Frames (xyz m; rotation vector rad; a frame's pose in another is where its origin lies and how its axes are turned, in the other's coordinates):
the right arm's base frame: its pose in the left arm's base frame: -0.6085 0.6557 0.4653 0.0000 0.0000 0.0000
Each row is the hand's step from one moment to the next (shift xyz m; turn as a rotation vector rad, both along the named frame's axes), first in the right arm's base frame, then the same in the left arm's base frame.
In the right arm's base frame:
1: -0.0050 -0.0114 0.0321 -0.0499 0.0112 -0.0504
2: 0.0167 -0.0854 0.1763 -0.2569 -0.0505 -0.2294
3: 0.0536 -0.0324 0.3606 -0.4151 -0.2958 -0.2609
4: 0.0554 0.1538 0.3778 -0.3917 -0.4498 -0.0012
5: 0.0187 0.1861 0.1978 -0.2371 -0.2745 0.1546
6: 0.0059 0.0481 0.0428 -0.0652 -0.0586 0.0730
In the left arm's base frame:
1: -0.0050 -0.0114 0.0321 -0.0499 0.0112 -0.0504
2: 0.0167 -0.0854 0.1763 -0.2569 -0.0505 -0.2294
3: 0.0536 -0.0324 0.3606 -0.4151 -0.2958 -0.2609
4: 0.0554 0.1538 0.3778 -0.3917 -0.4498 -0.0012
5: 0.0187 0.1861 0.1978 -0.2371 -0.2745 0.1546
6: 0.0059 0.0481 0.0428 -0.0652 -0.0586 0.0730

